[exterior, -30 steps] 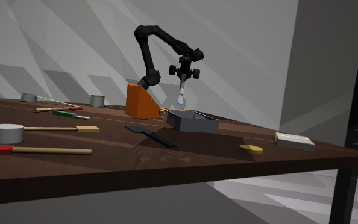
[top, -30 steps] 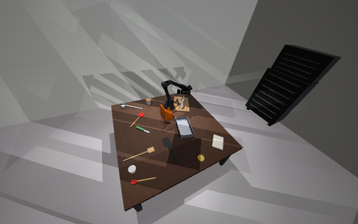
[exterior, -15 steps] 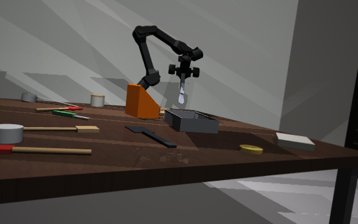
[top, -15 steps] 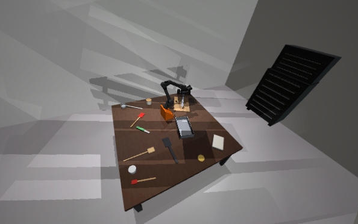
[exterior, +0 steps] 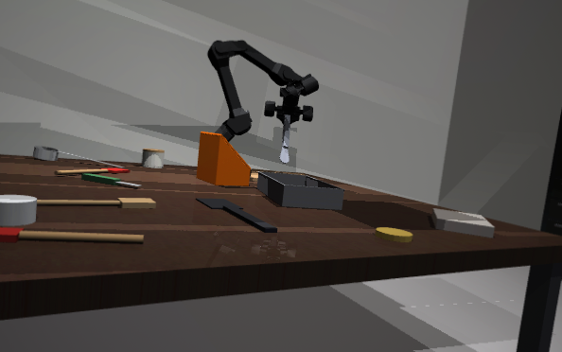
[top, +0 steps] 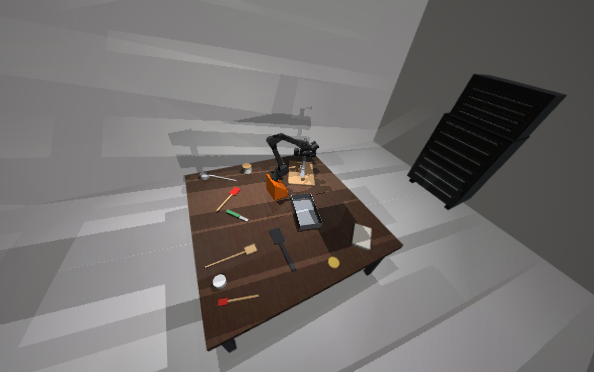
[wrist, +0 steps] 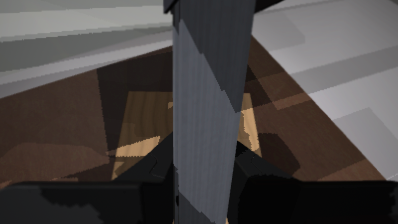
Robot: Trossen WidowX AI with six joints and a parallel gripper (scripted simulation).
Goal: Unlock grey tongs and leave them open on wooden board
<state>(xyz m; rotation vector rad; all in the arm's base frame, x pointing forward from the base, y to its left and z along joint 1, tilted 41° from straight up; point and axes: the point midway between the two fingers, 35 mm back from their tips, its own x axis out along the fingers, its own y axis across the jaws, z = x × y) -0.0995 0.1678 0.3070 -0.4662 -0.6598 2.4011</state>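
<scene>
Right now the wooden board is 220 mm below my gripper tip. Also, from my gripper tip: black spatula 640 mm ahead, 490 mm to the right, 220 mm below; then white block 810 mm ahead, 210 mm below, 60 mm to the left; then roasting tin 450 mm ahead, 210 mm to the right, 200 mm below.
</scene>
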